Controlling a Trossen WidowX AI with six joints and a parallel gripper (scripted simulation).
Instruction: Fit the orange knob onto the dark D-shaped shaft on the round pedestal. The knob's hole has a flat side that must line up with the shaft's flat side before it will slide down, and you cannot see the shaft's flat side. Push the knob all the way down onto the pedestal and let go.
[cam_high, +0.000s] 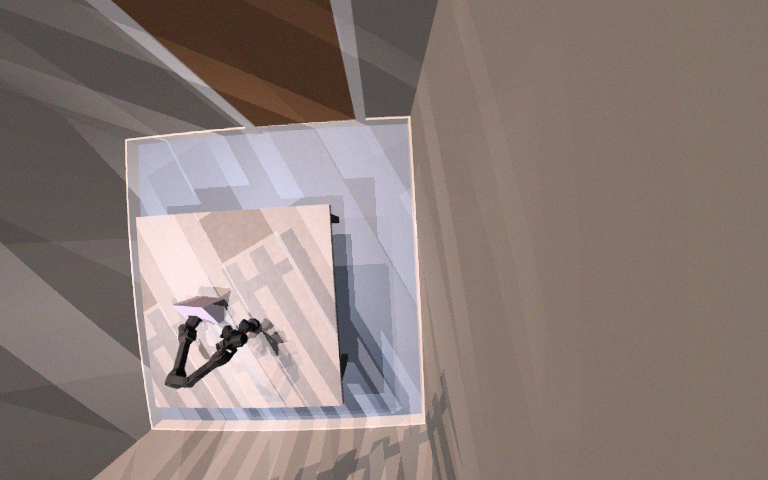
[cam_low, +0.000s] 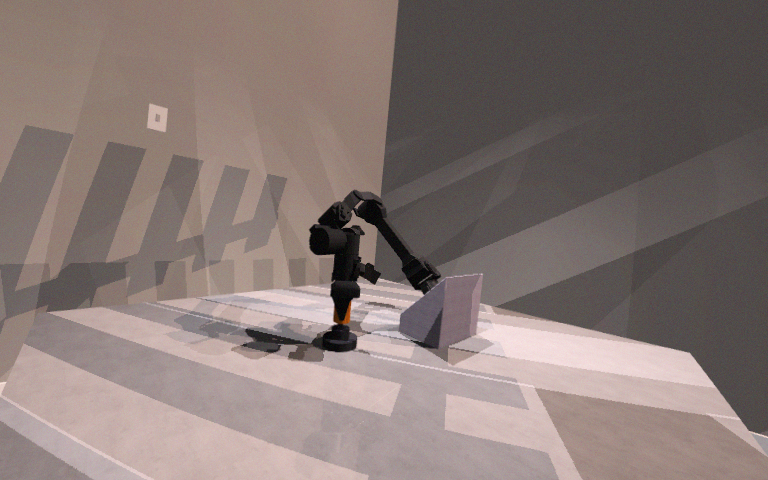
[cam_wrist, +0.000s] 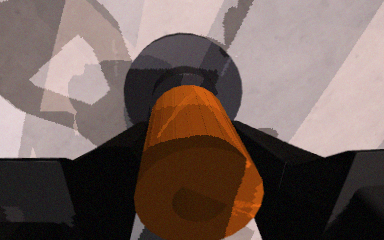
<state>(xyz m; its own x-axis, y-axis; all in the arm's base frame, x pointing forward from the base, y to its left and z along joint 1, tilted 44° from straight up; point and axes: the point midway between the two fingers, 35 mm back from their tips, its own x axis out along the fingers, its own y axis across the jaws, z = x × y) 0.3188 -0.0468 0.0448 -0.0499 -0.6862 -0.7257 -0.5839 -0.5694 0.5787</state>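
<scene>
The orange knob is 20 mm above my gripper tip. Also, from my gripper tip: dark round pedestal: 40 mm below.
</scene>
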